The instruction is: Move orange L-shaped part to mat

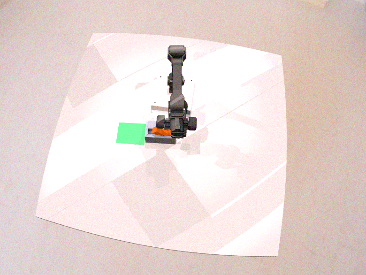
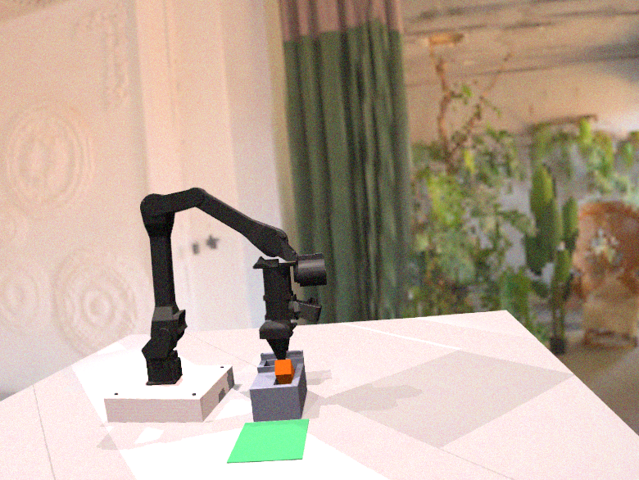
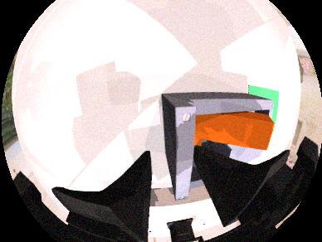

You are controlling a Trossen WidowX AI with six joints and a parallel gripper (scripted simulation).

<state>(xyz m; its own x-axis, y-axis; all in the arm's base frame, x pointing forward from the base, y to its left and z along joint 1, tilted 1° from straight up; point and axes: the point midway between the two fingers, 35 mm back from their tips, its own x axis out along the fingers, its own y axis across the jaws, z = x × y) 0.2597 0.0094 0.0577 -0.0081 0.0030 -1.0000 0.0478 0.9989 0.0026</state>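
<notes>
The orange L-shaped part lies 50 mm to the right of my gripper tip and 30 mm below it. Also, from my gripper tip: green mat (10 mm behind, 230 mm to the right, 80 mm below).
</notes>
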